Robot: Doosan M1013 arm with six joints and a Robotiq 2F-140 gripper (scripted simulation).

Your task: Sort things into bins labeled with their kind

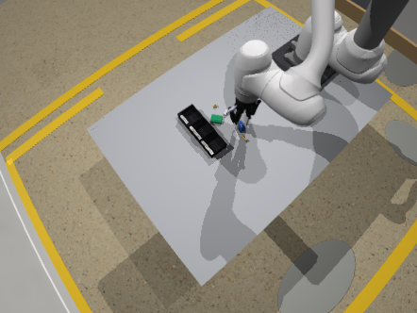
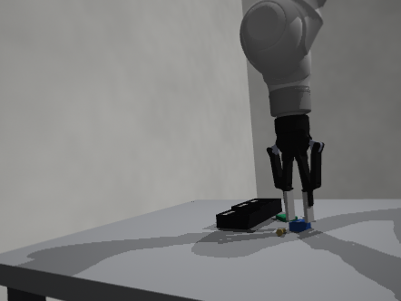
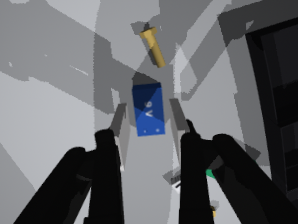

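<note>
My hand is 10 mm to the left of the blue battery and 40 mm above it. From my hand the other things lie so: small white piece 10 mm ahead, 90 mm to the right, 40 mm below; flat green board 70 mm ahead, 90 mm to the right, 50 mm below; brass screw 20 mm ahead, 60 mm to the left, 40 mm below.
</note>
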